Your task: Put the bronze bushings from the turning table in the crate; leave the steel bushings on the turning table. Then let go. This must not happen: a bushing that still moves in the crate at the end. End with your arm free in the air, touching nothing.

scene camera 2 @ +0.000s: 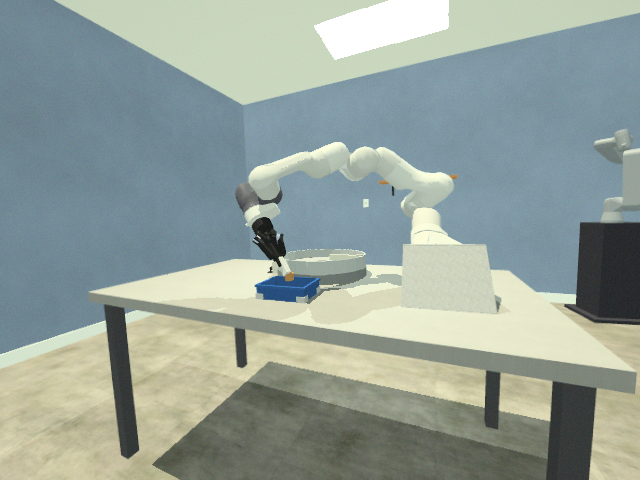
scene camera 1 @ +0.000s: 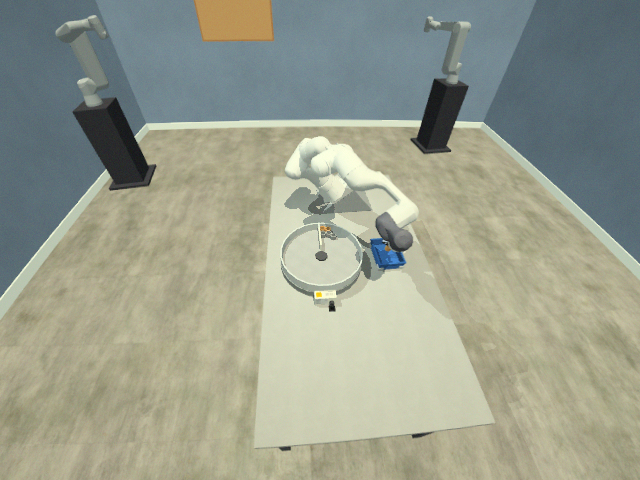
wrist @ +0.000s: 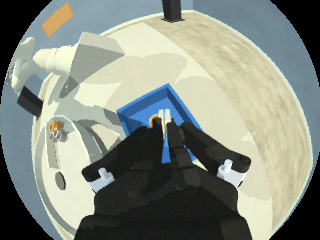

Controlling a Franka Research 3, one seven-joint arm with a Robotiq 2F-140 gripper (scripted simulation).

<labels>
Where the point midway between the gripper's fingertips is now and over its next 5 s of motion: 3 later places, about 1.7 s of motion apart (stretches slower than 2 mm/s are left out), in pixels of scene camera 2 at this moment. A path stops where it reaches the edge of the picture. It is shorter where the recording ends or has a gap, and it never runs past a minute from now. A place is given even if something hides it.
My gripper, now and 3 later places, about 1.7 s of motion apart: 287,273; 287,280; 287,287; 285,259
</labels>
